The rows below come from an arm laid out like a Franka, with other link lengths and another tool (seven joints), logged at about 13 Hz.
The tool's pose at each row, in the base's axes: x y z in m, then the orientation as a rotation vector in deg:
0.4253, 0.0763, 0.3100, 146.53, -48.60, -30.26
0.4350, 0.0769, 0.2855, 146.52, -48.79, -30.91
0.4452, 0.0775, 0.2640, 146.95, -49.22, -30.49
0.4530, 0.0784, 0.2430, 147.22, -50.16, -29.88
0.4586, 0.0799, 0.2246, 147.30, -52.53, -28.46
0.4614, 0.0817, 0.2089, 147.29, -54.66, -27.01
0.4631, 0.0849, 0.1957, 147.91, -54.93, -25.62
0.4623, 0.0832, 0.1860, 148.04, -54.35, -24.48
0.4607, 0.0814, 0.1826, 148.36, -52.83, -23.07
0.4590, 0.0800, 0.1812, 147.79, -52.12, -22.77
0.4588, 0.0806, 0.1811, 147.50, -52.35, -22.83
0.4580, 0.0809, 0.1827, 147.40, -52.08, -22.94
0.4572, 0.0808, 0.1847, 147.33, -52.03, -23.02
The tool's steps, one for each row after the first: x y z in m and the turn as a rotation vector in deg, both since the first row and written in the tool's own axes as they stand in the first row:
0.0124, -0.0167, 0.0162, 0.02, -0.50, 0.01
0.0244, -0.0322, 0.0297, 0.60, -0.35, 0.18
0.0344, -0.0465, 0.0437, 1.23, -0.16, 0.74
0.0418, -0.0590, 0.0564, 2.33, 0.28, 2.36
0.0463, -0.0692, 0.0680, 3.29, 0.80, 3.86
0.0485, -0.0786, 0.0777, 4.06, 1.62, 4.01
0.0512, -0.0815, 0.0867, 4.04, 2.53, 3.82
0.0519, -0.0810, 0.0908, 3.85, 3.81, 3.04
0.0518, -0.0799, 0.0931, 3.09, 4.26, 2.89
0.0513, -0.0803, 0.0932, 2.92, 4.21, 3.13
0.0502, -0.0793, 0.0921, 2.72, 4.21, 2.99
0.0492, -0.0779, 0.0908, 2.63, 4.17, 2.97

